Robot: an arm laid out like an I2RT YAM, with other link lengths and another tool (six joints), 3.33 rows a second.
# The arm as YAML. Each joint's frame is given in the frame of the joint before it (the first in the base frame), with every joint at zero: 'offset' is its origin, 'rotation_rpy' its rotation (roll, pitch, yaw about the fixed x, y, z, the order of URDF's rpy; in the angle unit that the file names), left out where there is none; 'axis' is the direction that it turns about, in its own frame. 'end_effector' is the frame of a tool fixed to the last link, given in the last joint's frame.
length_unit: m
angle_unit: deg
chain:
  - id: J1
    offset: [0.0, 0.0, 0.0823]
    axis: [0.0, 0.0, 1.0]
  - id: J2
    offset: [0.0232, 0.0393, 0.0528]
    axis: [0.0, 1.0, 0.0]
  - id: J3
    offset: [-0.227, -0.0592, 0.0]
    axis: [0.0, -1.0, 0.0]
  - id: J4
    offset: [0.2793, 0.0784, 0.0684]
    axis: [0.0, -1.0, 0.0]
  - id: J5
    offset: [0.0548, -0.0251, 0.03]
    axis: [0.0, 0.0, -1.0]
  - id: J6
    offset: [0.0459, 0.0, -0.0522]
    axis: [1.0, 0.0, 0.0]
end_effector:
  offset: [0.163, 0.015, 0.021]
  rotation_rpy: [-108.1, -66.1, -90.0]
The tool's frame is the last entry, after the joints.
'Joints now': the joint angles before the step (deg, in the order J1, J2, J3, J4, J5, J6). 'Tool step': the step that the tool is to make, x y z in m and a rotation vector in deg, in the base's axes. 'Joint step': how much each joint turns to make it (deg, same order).
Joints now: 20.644 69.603 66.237 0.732 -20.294 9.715
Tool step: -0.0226 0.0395 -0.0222 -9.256 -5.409 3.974
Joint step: 6.092 1.027 -1.119 -0.215 2.813 -11.082
